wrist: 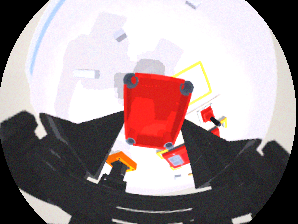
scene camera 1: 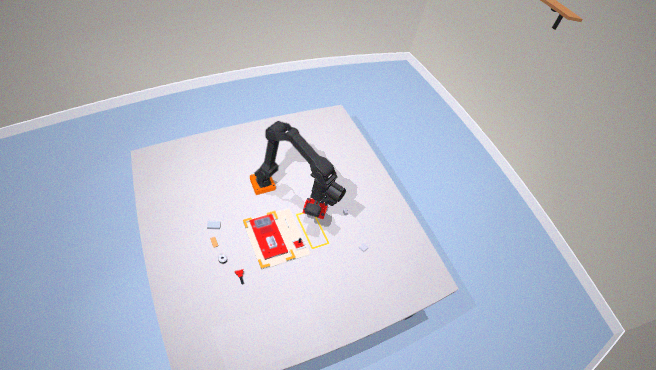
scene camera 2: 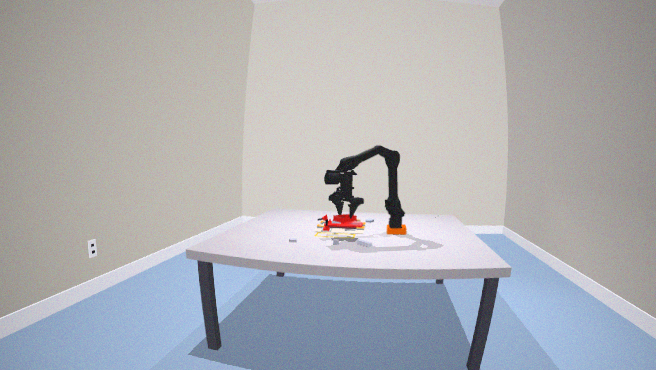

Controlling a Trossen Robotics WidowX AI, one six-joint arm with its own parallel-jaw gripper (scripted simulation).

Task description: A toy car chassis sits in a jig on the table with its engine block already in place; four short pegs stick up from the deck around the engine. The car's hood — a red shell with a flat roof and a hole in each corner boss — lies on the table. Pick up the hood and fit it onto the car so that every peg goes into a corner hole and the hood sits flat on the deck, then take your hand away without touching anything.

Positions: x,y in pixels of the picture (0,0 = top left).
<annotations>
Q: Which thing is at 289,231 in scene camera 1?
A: A cream jig board.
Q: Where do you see a cream jig board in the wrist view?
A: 216,103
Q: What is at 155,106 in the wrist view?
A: A red hood.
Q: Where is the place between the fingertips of the gripper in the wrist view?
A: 153,117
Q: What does the gripper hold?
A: A red hood.
</annotations>
